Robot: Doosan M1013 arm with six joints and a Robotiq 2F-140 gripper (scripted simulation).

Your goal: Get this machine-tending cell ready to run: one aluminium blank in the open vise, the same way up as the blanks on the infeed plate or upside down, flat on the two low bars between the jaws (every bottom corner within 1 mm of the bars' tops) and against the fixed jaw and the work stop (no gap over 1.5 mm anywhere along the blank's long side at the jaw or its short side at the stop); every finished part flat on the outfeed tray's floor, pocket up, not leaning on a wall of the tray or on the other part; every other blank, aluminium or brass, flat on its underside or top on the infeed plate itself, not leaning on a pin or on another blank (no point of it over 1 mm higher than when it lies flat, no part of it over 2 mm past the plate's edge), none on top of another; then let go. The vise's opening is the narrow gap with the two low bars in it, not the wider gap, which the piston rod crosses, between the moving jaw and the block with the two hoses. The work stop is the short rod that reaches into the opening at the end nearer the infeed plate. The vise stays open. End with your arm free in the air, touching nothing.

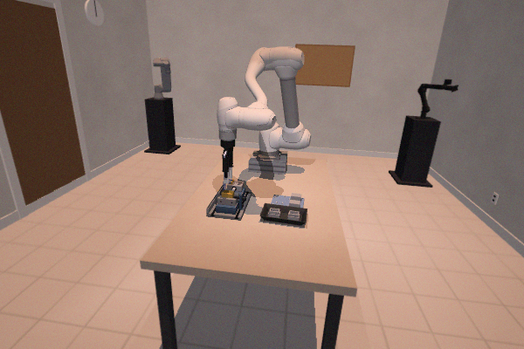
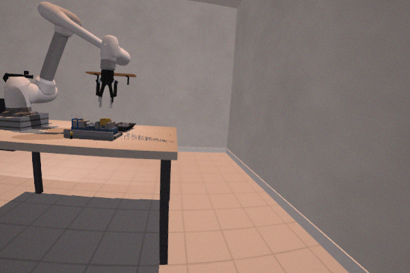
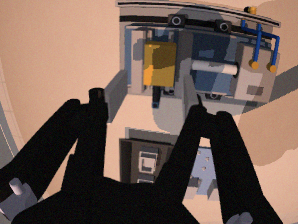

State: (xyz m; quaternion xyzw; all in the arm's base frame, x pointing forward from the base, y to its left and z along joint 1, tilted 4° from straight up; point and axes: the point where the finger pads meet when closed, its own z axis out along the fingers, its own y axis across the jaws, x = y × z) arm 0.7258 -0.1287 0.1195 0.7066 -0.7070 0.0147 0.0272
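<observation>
Right now the brass blank is 12 cm below my hand. From my hand the other things lie so: vise (7 cm behind, 17 cm below); then piston rod (9 cm behind, 14 cm below); then vise plate (15 cm behind, 32 cm to the left, 21 cm below).
</observation>
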